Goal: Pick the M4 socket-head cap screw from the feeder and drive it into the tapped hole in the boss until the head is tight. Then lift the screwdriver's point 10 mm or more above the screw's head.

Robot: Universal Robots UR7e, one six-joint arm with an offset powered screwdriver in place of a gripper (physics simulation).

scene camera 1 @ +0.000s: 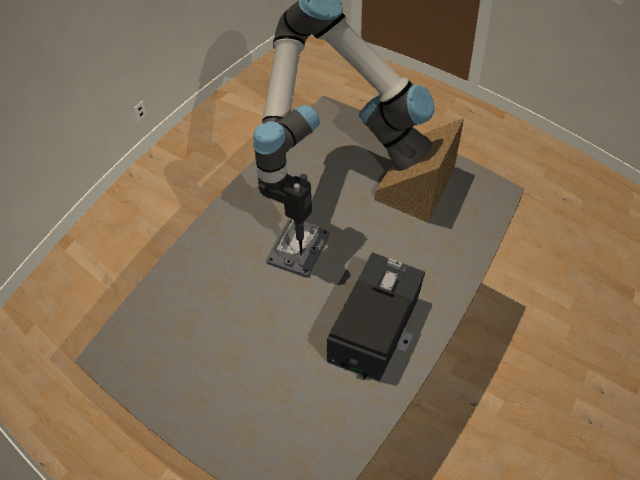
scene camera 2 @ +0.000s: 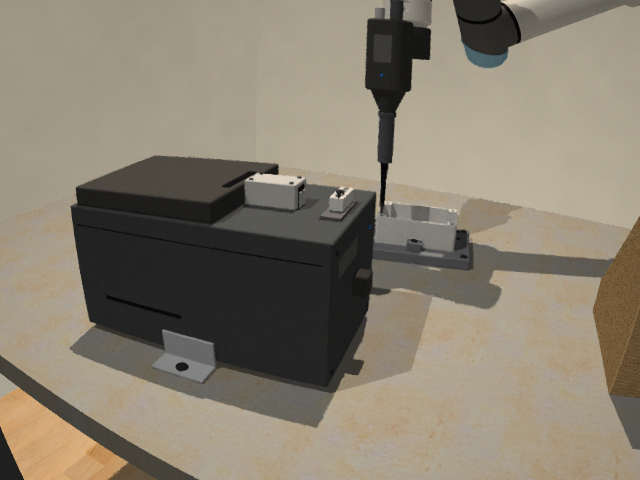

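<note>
My screwdriver's point (scene camera 1: 300,253) (scene camera 2: 382,210) is down at a corner of the open white housing (scene camera 2: 416,232), with the bit upright. The M4 screw seems to sit on the dark end of the bit, but it is very small here and its lower part is hidden by the corner. The tapped hole in the boss is hidden under the point. The housing stands on a grey base plate (scene camera 1: 279,266) (scene camera 2: 449,261). The black feeder (scene camera 1: 369,320) (scene camera 2: 206,289) stands apart from it, with a small white pick-up nest (scene camera 1: 394,263) (scene camera 2: 339,202) on top; a small dark thing shows in the nest.
A white block (scene camera 1: 388,280) (scene camera 2: 272,191) sits on the feeder beside its raised dark lid (scene camera 1: 372,315) (scene camera 2: 170,186). A metal bracket (scene camera 1: 405,341) (scene camera 2: 188,356) sticks out at the feeder's foot. A brown wedge-shaped block (scene camera 1: 423,180) (scene camera 2: 622,320) stands by the arm's base.
</note>
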